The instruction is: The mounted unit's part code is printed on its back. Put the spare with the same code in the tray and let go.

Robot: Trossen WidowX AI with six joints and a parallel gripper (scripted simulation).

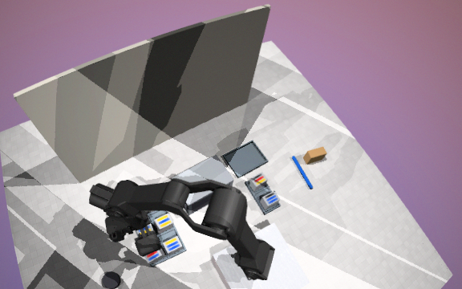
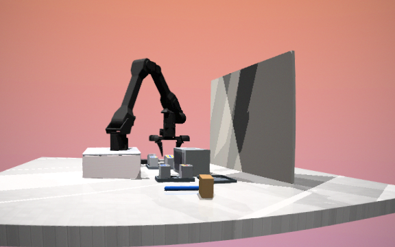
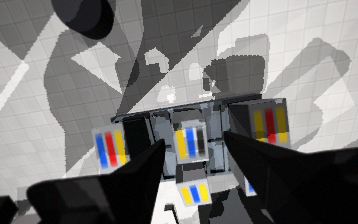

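My gripper tip is now 41 cm to the left of the dark flat tray, 9 cm short of it and 5 cm above it. Round my gripper tip: white bar: 20 cm to the right, 6 cm behind, 4 cm below; then grey box: 21 cm to the right, 5 cm ahead; then black disc: 15 cm to the left, 10 cm behind, 4 cm below.
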